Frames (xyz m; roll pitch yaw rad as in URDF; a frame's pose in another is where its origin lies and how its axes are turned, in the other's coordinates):
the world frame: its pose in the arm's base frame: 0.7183 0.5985 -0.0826 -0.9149 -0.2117 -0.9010
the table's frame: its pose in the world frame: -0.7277 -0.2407 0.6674 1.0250 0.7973 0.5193
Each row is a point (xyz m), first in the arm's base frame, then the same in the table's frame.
Working: the arm's base frame: its pose in the table's frame: 1.3050 -0.8971 0.2965 -0.5518 -0.3314 1.3769

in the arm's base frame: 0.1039 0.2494 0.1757
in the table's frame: 1.0240 -0.7481 0.3482
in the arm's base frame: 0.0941 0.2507 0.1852
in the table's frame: 1.0158 -0.7583 0.3520
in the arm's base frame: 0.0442 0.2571 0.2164
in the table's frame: 0.9838 -0.8079 0.3577
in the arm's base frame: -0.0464 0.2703 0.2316
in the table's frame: 0.9481 -0.8901 0.3340
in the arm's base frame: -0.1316 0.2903 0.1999
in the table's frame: 0.9345 -0.9572 0.2708
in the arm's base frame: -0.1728 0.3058 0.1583
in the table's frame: 0.9382 -0.9831 0.2162
